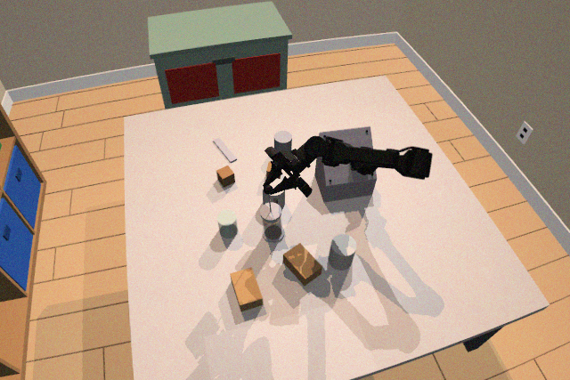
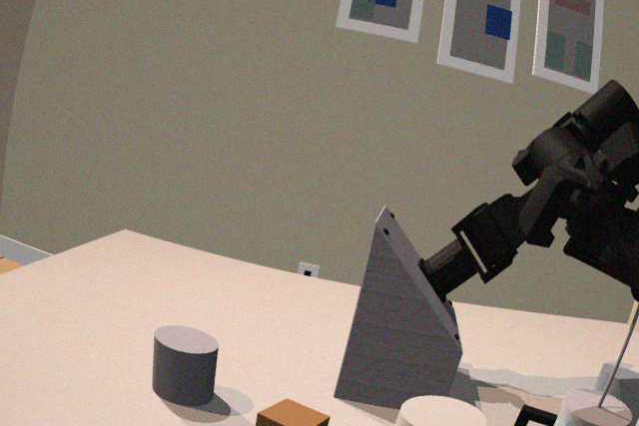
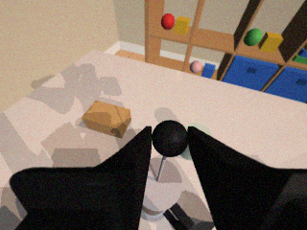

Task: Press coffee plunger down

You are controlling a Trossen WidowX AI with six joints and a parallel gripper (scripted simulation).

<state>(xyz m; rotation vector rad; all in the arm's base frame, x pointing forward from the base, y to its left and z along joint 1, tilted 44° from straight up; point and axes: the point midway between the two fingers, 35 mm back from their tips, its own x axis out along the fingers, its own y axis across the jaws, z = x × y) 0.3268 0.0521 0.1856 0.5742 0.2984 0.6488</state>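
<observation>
Right now my gripper tip is 120 mm above the coffee press, 20 mm to the left of it and 20 mm past it. The rest, counted from my gripper tip: grey cylinder 410 mm to the right, 210 mm below, 110 mm behind; then pale green cylinder 210 mm below, 130 mm ahead, 40 mm to the right.
</observation>
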